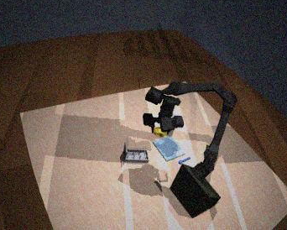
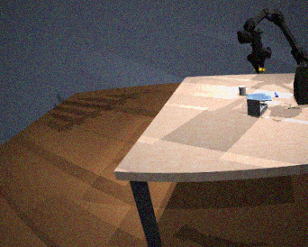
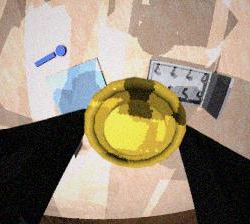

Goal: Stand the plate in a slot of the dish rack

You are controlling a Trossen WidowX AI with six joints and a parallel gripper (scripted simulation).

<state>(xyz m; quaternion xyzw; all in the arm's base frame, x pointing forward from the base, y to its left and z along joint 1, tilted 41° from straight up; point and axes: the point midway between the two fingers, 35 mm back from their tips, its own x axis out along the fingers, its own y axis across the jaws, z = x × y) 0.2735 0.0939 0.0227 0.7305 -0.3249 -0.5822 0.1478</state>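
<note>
Now: gripper tip 16 cm above the grey dish rack, 9 cm to the right of it and 2 cm short of it. Round my gripper tip: blue mat (18 cm below, 12 cm to the right, 3 cm ahead); then yellow plate (1 cm above); then blue spoon (18 cm below, 16 cm to the right, 8 cm behind).
</note>
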